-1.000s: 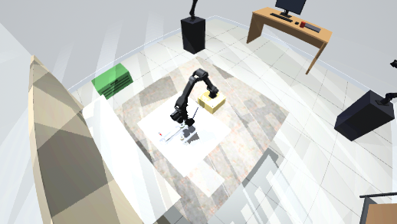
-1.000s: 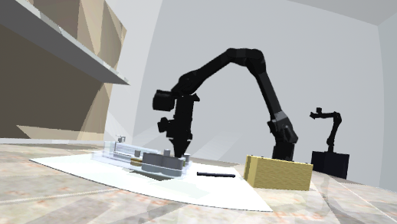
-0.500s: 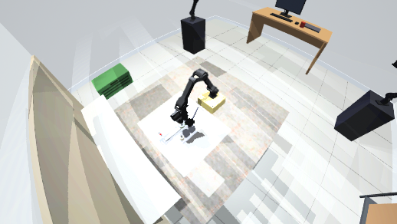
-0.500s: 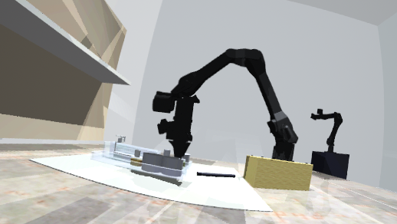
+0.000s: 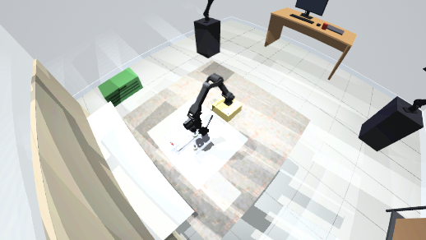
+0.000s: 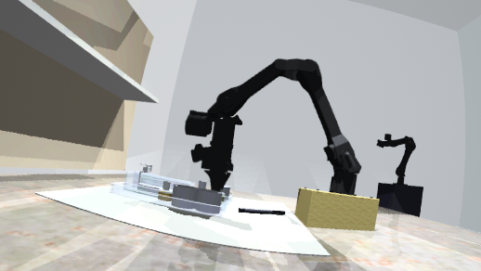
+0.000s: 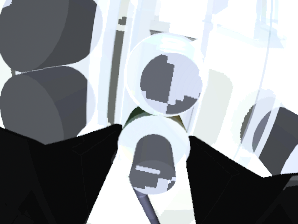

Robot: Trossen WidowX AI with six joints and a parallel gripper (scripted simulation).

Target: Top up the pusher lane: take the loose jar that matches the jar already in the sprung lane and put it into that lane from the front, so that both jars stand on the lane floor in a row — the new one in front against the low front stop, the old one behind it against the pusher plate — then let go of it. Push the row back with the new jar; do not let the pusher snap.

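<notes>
Now: the black rod 13 cm behind my gripper tip, 2 cm to the right of it and 2 cm below it. The rest, counted from my gripper tip: clear lane fixture (14 cm ahead, 2 cm to the right, 1 cm below).
</notes>
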